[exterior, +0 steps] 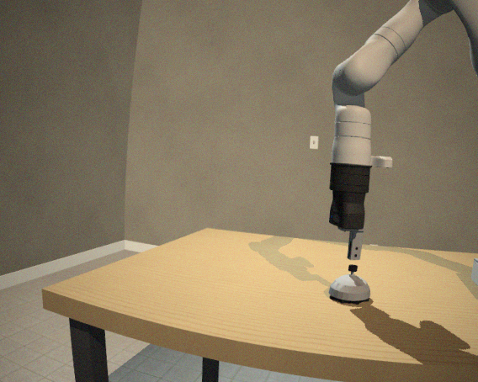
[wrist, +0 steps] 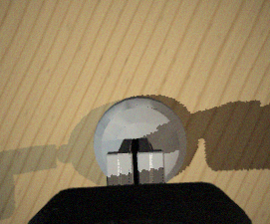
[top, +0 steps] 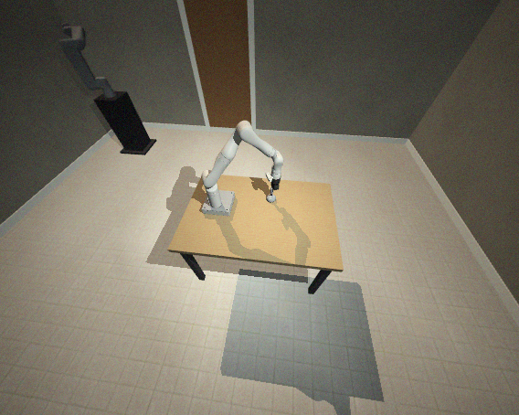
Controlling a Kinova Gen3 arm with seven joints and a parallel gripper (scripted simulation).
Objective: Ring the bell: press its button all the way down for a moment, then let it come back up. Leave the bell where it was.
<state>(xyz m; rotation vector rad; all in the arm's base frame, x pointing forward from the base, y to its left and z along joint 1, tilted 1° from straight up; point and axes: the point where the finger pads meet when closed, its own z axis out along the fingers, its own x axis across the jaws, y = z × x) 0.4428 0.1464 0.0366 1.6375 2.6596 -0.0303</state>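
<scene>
The black button is 4 cm below my hand. The rest, counted from my hand: grey dome bell: 6 cm below.
</scene>
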